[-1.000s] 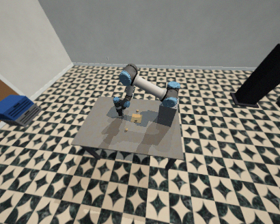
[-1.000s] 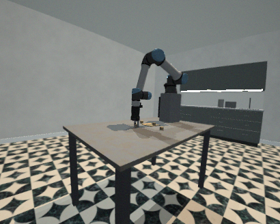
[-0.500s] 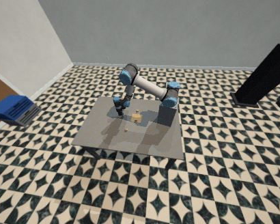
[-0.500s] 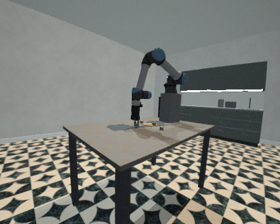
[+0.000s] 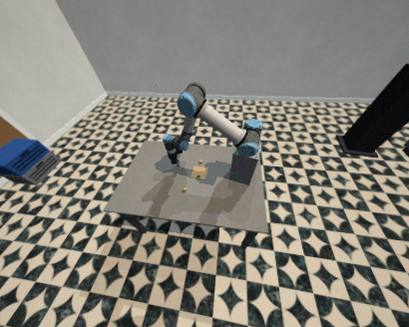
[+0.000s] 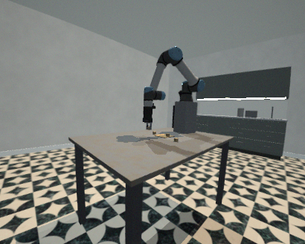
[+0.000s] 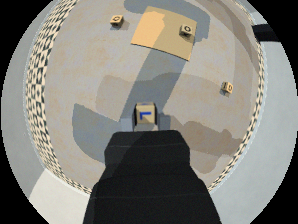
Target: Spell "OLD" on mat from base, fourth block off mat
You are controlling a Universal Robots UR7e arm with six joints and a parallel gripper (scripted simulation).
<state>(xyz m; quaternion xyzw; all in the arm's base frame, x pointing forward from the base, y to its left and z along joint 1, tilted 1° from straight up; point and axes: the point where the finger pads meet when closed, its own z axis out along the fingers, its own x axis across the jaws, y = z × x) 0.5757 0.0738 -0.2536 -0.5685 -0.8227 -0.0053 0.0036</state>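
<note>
My gripper is now 190 mm past the tan mat, 10 mm to the left of it and 90 mm above it.
</note>
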